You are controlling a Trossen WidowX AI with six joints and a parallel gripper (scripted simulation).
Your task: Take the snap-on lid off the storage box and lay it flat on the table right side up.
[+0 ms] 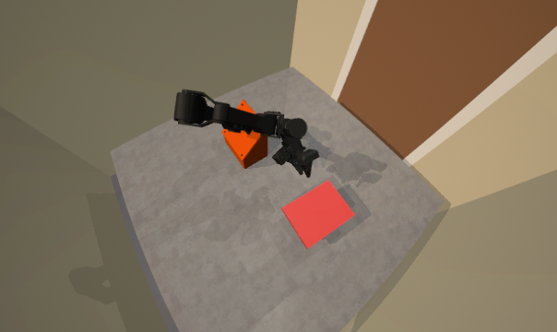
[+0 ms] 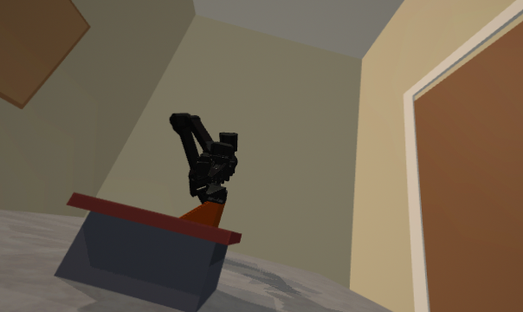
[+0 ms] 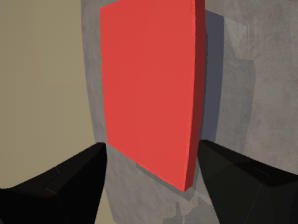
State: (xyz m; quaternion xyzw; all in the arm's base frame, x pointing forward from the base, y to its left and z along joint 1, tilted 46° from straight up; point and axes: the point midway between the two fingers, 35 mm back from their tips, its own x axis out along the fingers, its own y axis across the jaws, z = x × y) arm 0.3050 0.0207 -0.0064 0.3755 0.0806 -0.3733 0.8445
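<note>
My gripper tip is 13 cm short of the red lid, 2 cm to the left of it and 10 cm above it. The rest, counted from my gripper tip: grey storage box 13 cm ahead, 2 cm to the right, 14 cm below.
</note>
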